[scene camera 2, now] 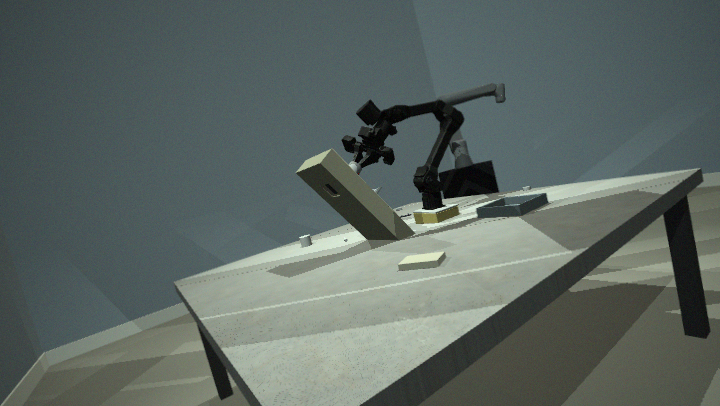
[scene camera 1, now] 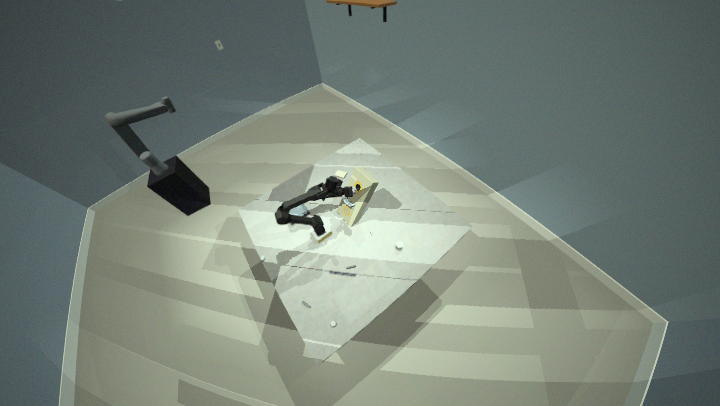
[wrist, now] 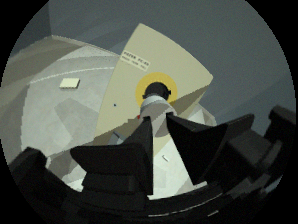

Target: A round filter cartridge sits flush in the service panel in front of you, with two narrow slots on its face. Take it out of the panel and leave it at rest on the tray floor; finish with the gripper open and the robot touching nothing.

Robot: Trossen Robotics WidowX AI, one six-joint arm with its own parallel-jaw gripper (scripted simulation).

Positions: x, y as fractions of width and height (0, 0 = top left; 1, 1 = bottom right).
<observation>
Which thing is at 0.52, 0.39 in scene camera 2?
My gripper.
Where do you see a round filter cartridge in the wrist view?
At 0.52, 0.48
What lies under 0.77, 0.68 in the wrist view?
My gripper.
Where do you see a service panel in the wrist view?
0.51, 0.29
</observation>
